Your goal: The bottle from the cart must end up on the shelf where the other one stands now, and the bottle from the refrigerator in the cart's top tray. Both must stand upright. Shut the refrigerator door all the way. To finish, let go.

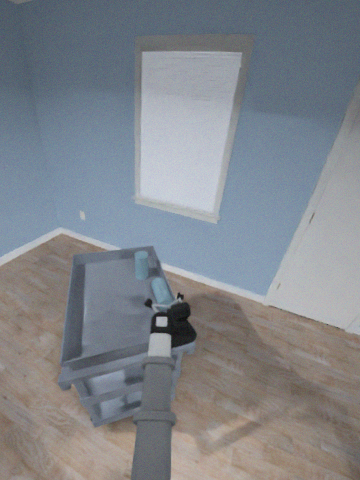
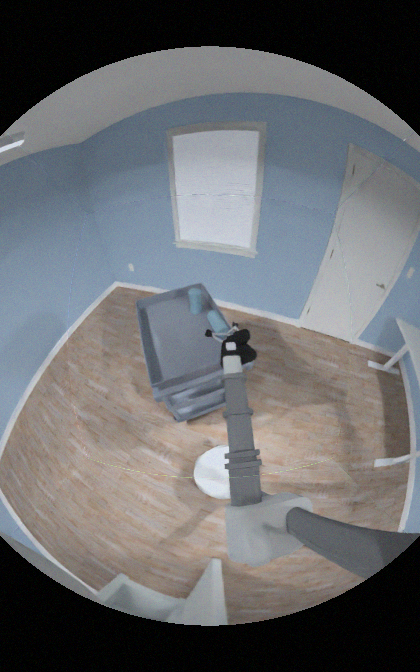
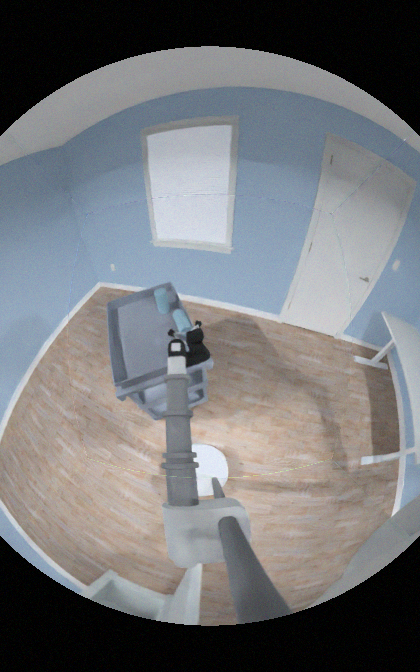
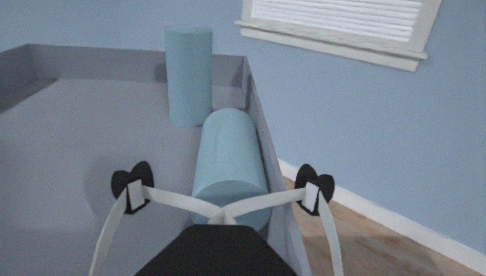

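One blue bottle stands upright near the far right corner of the top tray of the grey cart. A second blue bottle lies on its side along the tray's right wall, its far end close to the upright one. My gripper is open and empty, its fingertips to either side of the lying bottle's near end, apart from it. No refrigerator or shelf can be clearly made out.
A white disc-shaped object is on the floor below the arm. A white table stands at the right. Pale box-like furniture shows at the bottom edge. A window wall rises behind the cart.
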